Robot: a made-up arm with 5 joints.
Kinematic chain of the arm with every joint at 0, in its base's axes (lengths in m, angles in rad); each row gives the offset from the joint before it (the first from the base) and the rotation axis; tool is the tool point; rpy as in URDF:
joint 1: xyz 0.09 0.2 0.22 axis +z
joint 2: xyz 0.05 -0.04 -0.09 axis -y
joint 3: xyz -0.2 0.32 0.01 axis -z
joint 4: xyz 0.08 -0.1 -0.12 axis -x
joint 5: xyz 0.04 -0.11 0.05 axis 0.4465 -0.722 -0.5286
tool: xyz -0.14 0 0.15 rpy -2.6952 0.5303 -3.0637
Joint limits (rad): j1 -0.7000..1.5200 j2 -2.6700..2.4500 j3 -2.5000..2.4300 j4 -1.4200..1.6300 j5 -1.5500..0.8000
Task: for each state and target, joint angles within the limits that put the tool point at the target. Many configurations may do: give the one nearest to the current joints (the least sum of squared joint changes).
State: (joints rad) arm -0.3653 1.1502 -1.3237 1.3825 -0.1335
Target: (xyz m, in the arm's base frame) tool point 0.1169 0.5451 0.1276
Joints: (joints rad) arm -0.6319 0.5393 -1.3005 0.8762 -0.2863
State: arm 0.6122 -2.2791 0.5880 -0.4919 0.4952
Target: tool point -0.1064 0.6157 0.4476
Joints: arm 1.3678 -2.4309 1.2805 -0.4714 0.5903
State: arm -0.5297 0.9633 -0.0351 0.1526 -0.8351
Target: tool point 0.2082 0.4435 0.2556
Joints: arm -0.6709 0.2289 -0.4001 0.4132 -1.0027
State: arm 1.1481 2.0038 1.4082 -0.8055 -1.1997
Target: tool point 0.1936 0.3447 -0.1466
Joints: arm 1.0874 2.1362 0.8233 -0.7578 -1.4451
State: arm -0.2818 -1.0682 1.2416 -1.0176 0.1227
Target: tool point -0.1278 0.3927 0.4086
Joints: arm -0.5112 -0.8929 0.6941 -0.9285 0.1407
